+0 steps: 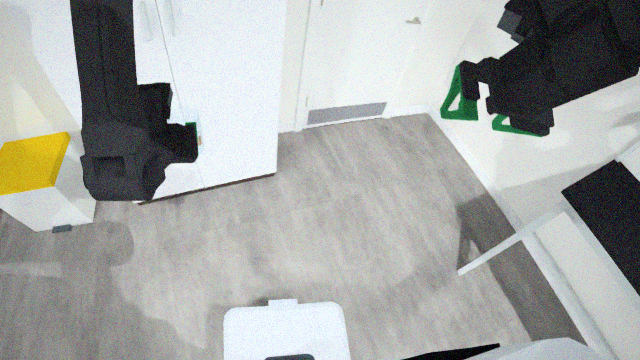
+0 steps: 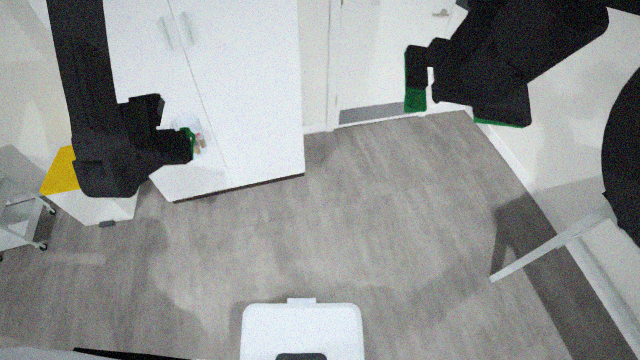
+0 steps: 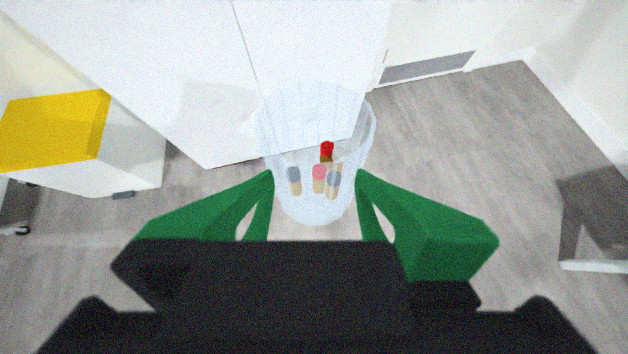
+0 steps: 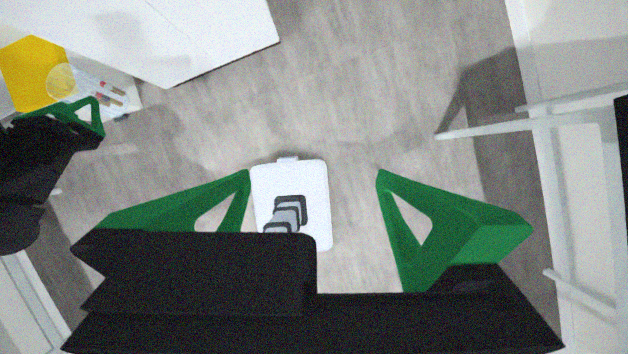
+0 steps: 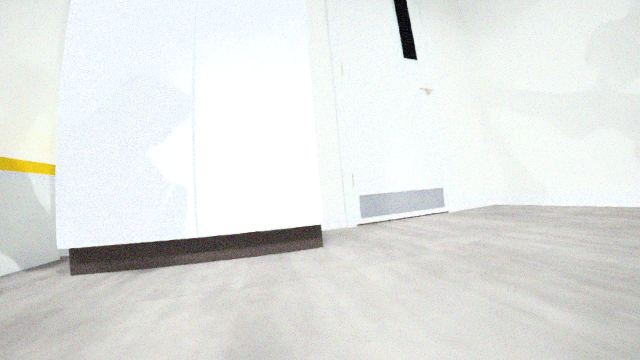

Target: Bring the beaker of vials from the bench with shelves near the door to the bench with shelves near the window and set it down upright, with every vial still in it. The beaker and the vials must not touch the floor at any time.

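My left gripper is shut on the clear beaker, its green fingers on both sides of the beaker's wall. The beaker is held above the floor and looks roughly upright. Several amber vials with red and dark caps are inside it, one of them a red-capped vial. My right gripper is open and empty, well to the right of the beaker. A black-topped bench with pale legs stands at the right; its shelves do not show.
A tall white cabinet stands ahead, left of the door. A yellow-topped white box is at the left, with a wheeled cart beyond it. A bench leg juts out at the right.
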